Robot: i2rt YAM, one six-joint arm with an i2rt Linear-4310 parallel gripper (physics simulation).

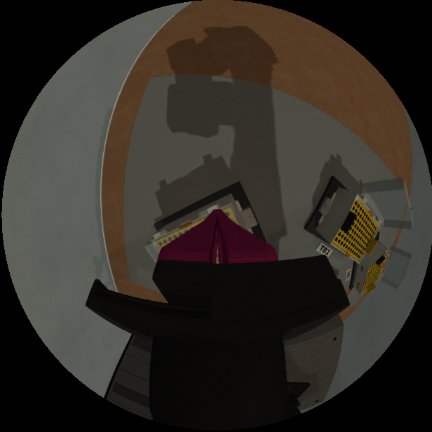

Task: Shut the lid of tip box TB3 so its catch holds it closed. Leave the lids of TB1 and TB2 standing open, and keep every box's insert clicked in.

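My gripper (217, 215), with magenta fingers, is shut and empty. It hangs in front of a tip box (198, 204) whose label does not show; it is probably TB3. Its black rim and part of a pale yellow insert (172, 238) show behind the fingers. The fingers hide much of this box, and I cannot tell how its lid or catch stands. TB1 (334, 214) is at the right, with its yellow insert (354, 232) in it and its clear lid (390, 200) standing open. TB2's insert (373, 277) is beyond it, with its clear lid (398, 267) open.
The boxes stand on a grey mat (150, 130) on a brown table (320, 60). The arm's dark shadow falls across both. The table's edge curves down the left side. A grey-brown block (320, 355) shows at the lower right.
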